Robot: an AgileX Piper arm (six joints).
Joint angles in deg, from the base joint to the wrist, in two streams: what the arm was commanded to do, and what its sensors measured. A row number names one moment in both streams.
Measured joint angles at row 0:
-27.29 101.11 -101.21 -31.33 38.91 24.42
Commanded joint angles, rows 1 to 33:
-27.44 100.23 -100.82 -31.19 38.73 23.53
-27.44 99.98 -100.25 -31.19 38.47 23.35
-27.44 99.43 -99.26 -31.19 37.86 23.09
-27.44 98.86 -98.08 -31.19 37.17 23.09
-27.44 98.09 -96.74 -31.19 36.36 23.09
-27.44 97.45 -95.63 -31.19 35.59 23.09
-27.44 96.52 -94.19 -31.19 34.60 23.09
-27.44 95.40 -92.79 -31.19 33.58 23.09
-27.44 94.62 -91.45 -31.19 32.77 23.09
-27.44 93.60 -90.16 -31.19 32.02 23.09
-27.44 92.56 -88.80 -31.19 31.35 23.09
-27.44 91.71 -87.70 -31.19 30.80 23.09
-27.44 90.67 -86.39 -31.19 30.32 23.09
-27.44 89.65 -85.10 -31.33 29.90 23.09
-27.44 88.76 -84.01 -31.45 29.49 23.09
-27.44 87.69 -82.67 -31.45 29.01 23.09
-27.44 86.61 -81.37 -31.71 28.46 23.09
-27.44 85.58 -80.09 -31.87 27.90 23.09
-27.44 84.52 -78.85 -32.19 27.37 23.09
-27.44 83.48 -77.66 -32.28 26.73 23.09
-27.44 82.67 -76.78 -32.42 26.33 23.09
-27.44 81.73 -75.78 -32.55 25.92 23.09
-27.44 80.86 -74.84 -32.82 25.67 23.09
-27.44 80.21 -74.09 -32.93 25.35 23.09
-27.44 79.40 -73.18 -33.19 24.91 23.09
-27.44 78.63 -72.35 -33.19 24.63 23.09
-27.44 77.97 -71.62 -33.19 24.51 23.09
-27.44 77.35 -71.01 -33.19 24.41 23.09
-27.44 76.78 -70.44 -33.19 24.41 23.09
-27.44 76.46 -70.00 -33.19 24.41 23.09
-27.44 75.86 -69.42 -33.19 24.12 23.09
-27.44 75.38 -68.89 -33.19 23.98 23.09
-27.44 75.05 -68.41 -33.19 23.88 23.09
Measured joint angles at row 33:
-27.29 76.81 -70.25 -32.67 25.32 23.37
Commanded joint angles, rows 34 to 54:
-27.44 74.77 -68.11 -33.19 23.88 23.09
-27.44 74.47 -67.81 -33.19 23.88 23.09
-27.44 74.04 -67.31 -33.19 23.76 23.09
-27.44 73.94 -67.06 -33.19 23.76 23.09
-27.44 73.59 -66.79 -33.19 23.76 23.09
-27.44 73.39 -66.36 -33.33 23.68 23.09
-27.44 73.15 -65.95 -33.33 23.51 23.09
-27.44 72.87 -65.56 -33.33 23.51 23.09
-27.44 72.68 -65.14 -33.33 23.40 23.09
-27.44 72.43 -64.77 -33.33 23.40 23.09
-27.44 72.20 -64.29 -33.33 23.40 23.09
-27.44 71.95 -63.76 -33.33 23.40 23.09
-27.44 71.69 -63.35 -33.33 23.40 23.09
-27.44 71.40 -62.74 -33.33 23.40 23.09
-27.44 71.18 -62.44 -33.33 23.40 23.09
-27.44 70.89 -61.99 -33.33 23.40 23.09
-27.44 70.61 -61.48 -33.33 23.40 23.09
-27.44 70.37 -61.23 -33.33 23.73 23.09
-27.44 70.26 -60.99 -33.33 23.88 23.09
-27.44 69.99 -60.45 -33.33 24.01 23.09
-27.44 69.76 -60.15 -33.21 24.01 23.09
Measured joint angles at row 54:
-27.29 70.97 -61.41 -32.88 24.26 23.37
